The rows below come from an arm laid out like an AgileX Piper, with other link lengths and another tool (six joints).
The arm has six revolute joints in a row. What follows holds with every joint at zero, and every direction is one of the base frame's. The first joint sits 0.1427 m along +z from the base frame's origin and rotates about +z. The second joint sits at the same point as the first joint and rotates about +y. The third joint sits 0.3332 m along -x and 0.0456 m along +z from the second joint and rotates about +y. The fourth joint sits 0.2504 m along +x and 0.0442 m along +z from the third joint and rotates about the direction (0.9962, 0, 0.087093). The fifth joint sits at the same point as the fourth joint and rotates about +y. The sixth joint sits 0.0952 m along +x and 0.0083 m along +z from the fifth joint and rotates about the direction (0.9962, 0, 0.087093). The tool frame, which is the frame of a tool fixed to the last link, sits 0.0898 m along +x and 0.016 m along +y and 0.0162 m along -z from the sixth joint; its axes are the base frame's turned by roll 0.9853, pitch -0.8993 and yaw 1.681 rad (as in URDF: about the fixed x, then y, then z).
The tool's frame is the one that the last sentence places.
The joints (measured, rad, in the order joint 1, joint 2, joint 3, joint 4, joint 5, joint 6), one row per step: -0.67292, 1.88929, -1.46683, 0.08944, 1.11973, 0.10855; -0.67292, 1.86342, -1.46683, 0.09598, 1.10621, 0.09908; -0.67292, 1.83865, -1.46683, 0.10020, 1.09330, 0.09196; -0.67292, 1.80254, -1.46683, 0.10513, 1.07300, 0.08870; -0.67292, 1.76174, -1.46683, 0.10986, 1.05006, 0.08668; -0.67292, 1.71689, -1.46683, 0.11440, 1.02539, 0.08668; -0.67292, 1.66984, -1.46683, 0.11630, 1.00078, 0.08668; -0.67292, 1.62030, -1.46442, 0.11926, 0.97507, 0.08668; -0.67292, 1.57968, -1.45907, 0.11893, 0.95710, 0.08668; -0.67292, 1.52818, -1.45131, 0.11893, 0.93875, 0.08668; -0.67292, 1.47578, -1.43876, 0.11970, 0.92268, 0.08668; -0.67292, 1.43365, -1.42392, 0.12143, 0.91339, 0.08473; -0.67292, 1.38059, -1.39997, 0.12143, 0.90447, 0.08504
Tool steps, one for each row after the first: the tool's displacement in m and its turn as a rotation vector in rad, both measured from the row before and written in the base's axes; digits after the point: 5 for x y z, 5 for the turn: 0.00114, 0.00018, 0.01041, -0.02147, -0.03419, 0.00609; 0.00069, 0.00007, 0.01002, -0.02194, -0.03141, 0.00454; 0.00090, 0.00008, 0.01481, -0.03255, -0.04643, -0.00014; 0.00042, 0.00041, 0.01698, -0.03703, -0.05206, -0.00154; -0.00032, 0.00096, 0.01893, -0.04014, -0.05671, -0.00355; -0.00162, 0.00141, 0.01994, -0.04340, -0.05684, -0.00307; -0.00284, 0.00256, 0.02042, -0.04320, -0.05849, -0.00328; -0.00404, 0.00292, 0.01531, -0.03345, -0.04126, -0.00212; -0.00641, 0.00486, 0.01854, -0.03864, -0.04844, -0.00218; -0.00791, 0.00624, 0.01665, -0.03413, -0.04416, -0.00189; -0.00753, 0.00616, 0.01096, -0.02247, -0.02902, 0.00045; -0.01067, 0.00838, 0.01093, -0.02340, -0.02986, -0.00130
